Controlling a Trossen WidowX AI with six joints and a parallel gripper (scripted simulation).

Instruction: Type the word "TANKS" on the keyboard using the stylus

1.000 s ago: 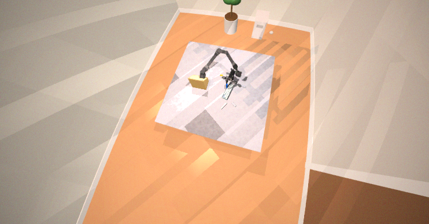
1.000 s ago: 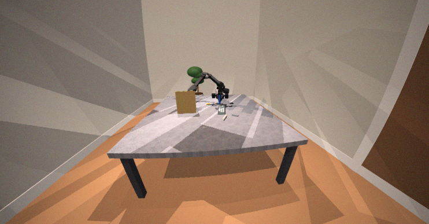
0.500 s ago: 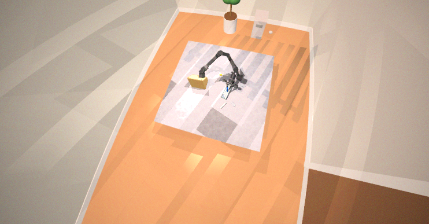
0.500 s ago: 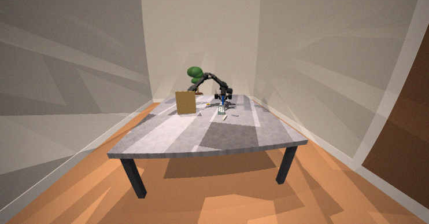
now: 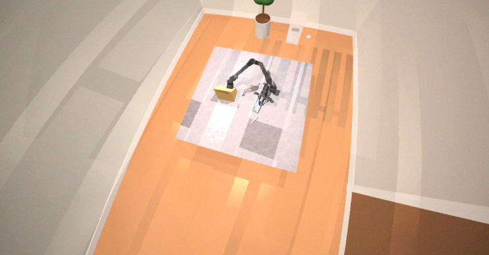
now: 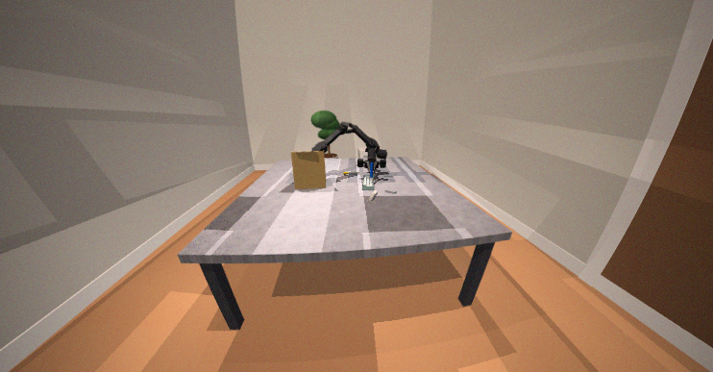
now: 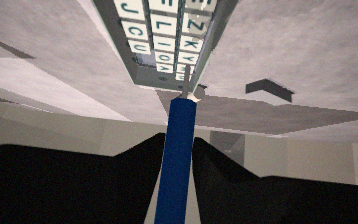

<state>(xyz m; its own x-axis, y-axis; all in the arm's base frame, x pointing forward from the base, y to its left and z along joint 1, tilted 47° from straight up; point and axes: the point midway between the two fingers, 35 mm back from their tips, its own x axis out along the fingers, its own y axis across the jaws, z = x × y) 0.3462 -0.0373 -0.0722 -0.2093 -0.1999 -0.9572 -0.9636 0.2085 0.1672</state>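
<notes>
Right now the blue stylus is 10 mm below my gripper tip. Round my gripper tip: grey stylus tip 50 mm below.
</notes>
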